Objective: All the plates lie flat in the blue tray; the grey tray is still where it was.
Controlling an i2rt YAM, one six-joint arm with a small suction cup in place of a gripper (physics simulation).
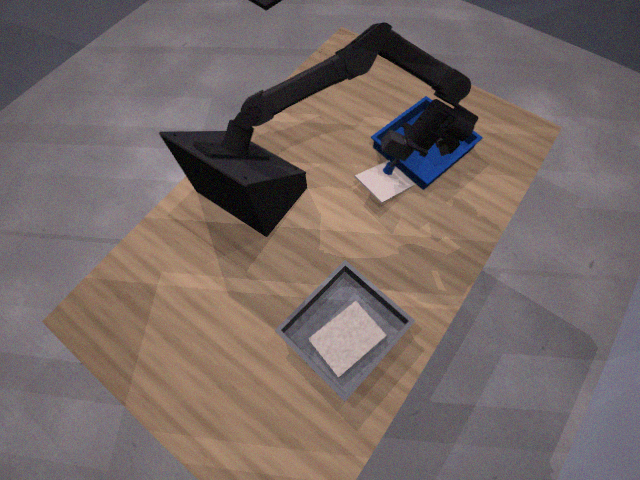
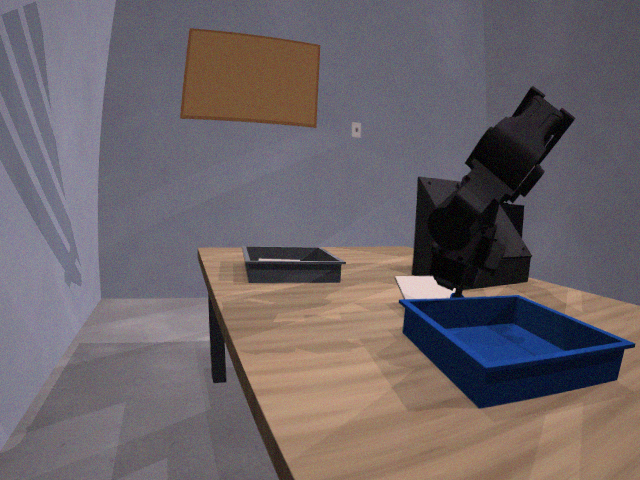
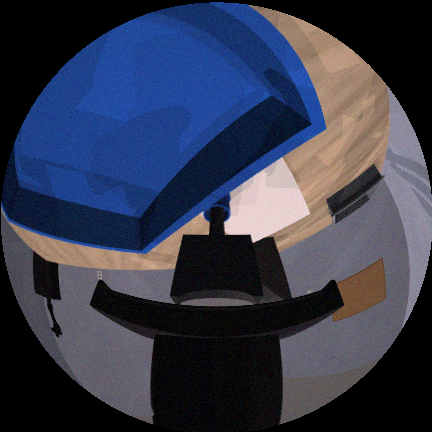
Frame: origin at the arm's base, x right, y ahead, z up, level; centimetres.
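Seen in the pictures: end effector, tool point: [image 1: 385, 173]; arm's base, origin of the base link: [image 1: 233, 153].
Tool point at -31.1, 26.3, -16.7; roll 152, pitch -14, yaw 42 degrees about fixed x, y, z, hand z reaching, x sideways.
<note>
Offsets run from my tool point to a thing's middle, as dx, dy, dz. Level surfaces: height alone.
A white square plate {+2.9, +2.2, +1.5} [image 1: 380, 186] [image 2: 420, 287] [image 3: 270, 201] sits low over the table, right against the near wall of the blue tray {-16.2, +2.1, +1.2} [image 1: 430, 178] [image 2: 442, 343] [image 3: 241, 153]. My suction cup [image 1: 390, 168] [image 2: 458, 293] [image 3: 217, 211] is pressed on the plate's corner nearest the tray, just outside the rim. The blue tray's floor is bare. A second, speckled plate {+43.0, +23.7, +0.4} [image 1: 347, 338] [image 2: 277, 260] lies flat in the grey tray {+41.7, +21.7, +1.2} [image 1: 294, 333] [image 2: 294, 273] [image 3: 350, 197] at the other end of the table.
The arm's black base block [image 1: 242, 176] [image 2: 509, 257] stands on the wooden table {dz -1.3} [image 1: 199, 333] beside the white plate. A cork board [image 2: 249, 78] hangs on the wall. The blue tray is close to the table's edge.
</note>
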